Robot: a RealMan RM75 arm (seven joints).
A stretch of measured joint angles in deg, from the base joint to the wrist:
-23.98, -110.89, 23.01, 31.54, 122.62, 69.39, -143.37
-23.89, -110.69, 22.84, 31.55, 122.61, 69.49, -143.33
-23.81, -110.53, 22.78, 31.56, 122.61, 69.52, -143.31
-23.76, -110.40, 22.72, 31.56, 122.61, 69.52, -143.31
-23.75, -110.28, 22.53, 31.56, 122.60, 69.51, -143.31
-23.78, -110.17, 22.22, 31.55, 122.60, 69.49, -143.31
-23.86, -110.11, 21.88, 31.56, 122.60, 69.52, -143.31
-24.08, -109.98, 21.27, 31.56, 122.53, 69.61, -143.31
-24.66, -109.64, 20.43, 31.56, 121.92, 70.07, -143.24
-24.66, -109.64, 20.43, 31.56, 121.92, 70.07, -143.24
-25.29, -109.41, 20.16, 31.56, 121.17, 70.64, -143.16
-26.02, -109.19, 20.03, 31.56, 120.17, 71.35, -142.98
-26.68, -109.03, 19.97, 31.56, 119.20, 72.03, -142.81
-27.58, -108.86, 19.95, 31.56, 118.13, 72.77, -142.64
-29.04, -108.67, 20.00, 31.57, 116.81, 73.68, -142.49
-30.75, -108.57, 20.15, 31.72, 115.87, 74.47, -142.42
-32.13, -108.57, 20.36, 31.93, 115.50, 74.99, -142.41
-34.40, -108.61, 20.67, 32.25, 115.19, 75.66, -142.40
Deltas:
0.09, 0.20, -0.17, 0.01, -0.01, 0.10, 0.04
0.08, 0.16, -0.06, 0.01, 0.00, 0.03, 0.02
0.05, 0.13, -0.06, 0.00, 0.00, 0.00, 0.00
0.01, 0.12, -0.19, 0.00, -0.01, -0.01, 0.00
-0.03, 0.11, -0.31, -0.01, 0.00, -0.02, 0.00
-0.08, 0.06, -0.34, 0.01, 0.00, 0.03, 0.00
-0.22, 0.13, -0.61, 0.00, -0.07, 0.09, 0.00
-0.58, 0.34, -0.84, 0.00, -0.61, 0.46, 0.07
0.00, 0.00, 0.00, 0.00, 0.00, 0.00, 0.00
-0.63, 0.23, -0.27, 0.00, -0.75, 0.57, 0.08
-0.73, 0.22, -0.13, 0.00, -1.00, 0.71, 0.18
-0.66, 0.16, -0.06, 0.00, -0.97, 0.68, 0.17
-0.90, 0.17, -0.02, 0.00, -1.07, 0.74, 0.17
-1.46, 0.19, 0.05, 0.01, -1.32, 0.91, 0.15
-1.71, 0.10, 0.15, 0.15, -0.94, 0.79, 0.07
-1.38, 0.00, 0.21, 0.21, -0.37, 0.52, 0.01
-2.27, -0.04, 0.31, 0.32, -0.31, 0.67, 0.01

